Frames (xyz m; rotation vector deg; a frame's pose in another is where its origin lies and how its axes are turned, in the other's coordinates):
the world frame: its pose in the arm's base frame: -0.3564 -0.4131 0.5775 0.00 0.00 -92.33
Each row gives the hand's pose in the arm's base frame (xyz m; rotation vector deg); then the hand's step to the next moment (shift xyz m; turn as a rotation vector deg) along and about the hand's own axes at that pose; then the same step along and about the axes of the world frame.
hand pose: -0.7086 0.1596 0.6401 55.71 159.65 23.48
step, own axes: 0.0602 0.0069 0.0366 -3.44 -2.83 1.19
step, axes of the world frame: -0.0490 -0.0359 -0.0363 3.99 1.46 -1.79
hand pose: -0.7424 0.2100 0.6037 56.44 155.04 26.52
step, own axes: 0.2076 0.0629 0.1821 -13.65 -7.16 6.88
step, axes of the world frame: -0.2179 -0.0709 -0.1664 12.29 8.71 -7.61
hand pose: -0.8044 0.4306 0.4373 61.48 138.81 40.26
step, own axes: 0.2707 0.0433 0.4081 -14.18 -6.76 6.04
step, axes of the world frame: -0.3501 0.0599 -0.3399 12.70 8.84 -6.62
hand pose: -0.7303 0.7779 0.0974 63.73 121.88 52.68
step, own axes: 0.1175 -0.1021 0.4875 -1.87 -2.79 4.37
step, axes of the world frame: -0.2191 0.2424 -0.3939 1.29 2.88 -4.52
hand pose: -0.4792 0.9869 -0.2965 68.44 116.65 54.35
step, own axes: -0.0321 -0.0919 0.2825 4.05 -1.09 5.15
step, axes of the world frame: -0.0266 0.1864 -0.2320 -4.77 1.54 -4.36
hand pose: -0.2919 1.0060 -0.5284 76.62 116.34 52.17
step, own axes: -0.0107 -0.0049 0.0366 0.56 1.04 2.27
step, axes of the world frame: 0.0013 0.0283 -0.0260 -1.44 2.01 -0.66
